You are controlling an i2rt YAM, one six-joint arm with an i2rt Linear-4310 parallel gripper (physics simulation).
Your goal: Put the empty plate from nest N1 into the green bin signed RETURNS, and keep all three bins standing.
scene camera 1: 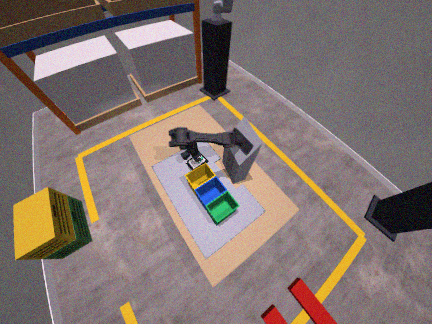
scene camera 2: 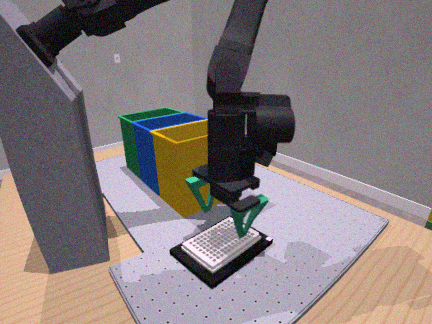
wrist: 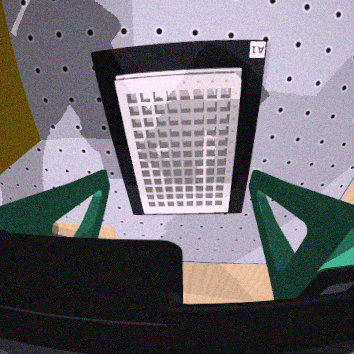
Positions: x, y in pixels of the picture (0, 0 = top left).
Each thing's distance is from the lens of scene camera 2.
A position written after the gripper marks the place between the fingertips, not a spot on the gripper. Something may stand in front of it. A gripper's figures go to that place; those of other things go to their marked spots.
gripper [scene camera 2: 223, 223]: 0.48 m
green bin [scene camera 2: 128, 134]: 0.81 m
blue bin [scene camera 2: 144, 140]: 0.69 m
yellow bin [scene camera 2: 178, 149]: 0.53 m
white plate [scene camera 2: 214, 248]: 0.47 m
The marked spots on the green bin and the yellow bin are 0.31 m apart.
